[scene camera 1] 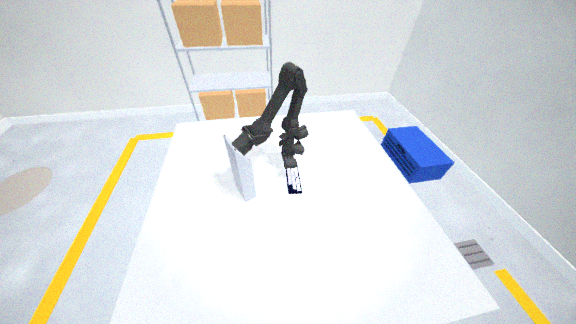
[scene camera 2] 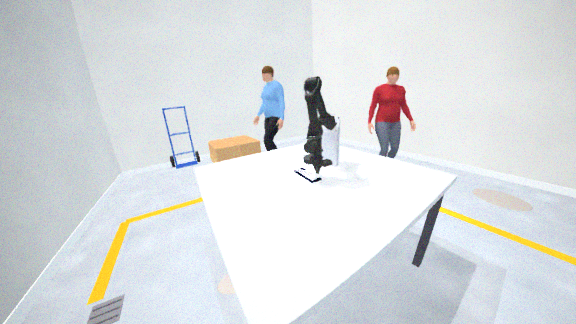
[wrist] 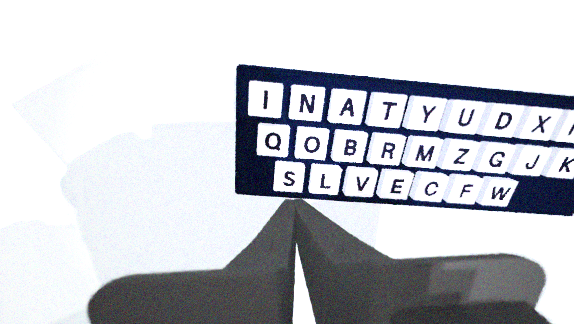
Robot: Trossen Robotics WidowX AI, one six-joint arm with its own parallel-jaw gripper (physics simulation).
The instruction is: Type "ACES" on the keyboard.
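Frame: origin at the arm's base, x ahead, y left, z up, level; centimetres.
Where they show: gripper, fingertip midpoint: (scene camera 2: pixel 317 173) (wrist: pixel 293 207); arm's base at its link origin: (scene camera 1: pixel 237 148) (scene camera 2: pixel 330 124).
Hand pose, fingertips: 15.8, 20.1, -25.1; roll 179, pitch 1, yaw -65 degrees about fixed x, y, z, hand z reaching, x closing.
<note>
Each offset is from my fingertips to the centre of the thing, as dx, dy, dz. Level surfaces: height alone.
A dark blue keyboard @[+5.0, -5.9, -2.3] (scene camera 1: pixel 294 191) (scene camera 2: pixel 307 175) (wrist: pixel 245 172) with white letter keys lies on the white table @[dz -3.1] (scene camera 1: pixel 280 260) (scene camera 2: pixel 280 235). Its right end is cut off in the wrist view. The S key @[+0.7, +0.5, -1.7] (wrist: pixel 289 178) is at the left end of the lowest row; the E key @[+2.7, -5.1, -1.7] (wrist: pixel 395 185) and the C key @[+3.3, -7.0, -1.7] (wrist: pixel 429 188) are further right in that row. The A key @[+5.3, -0.6, -1.7] (wrist: pixel 347 107) is in the top row. My gripper (wrist: pixel 293 207) (scene camera 2: pixel 318 172) is shut and empty. In the wrist view its tips show just below the S key, at the keyboard's lower edge. Their height above it is hard to tell.
A pale upright panel (scene camera 1: pixel 242 172) (scene camera 2: pixel 331 145) stands on the table beside the arm's base. A blue box (scene camera 1: pixel 417 152) is on the floor beyond the table. Two people, in a blue shirt (scene camera 2: pixel 273 100) and a red shirt (scene camera 2: pixel 390 102), stand behind the table.
</note>
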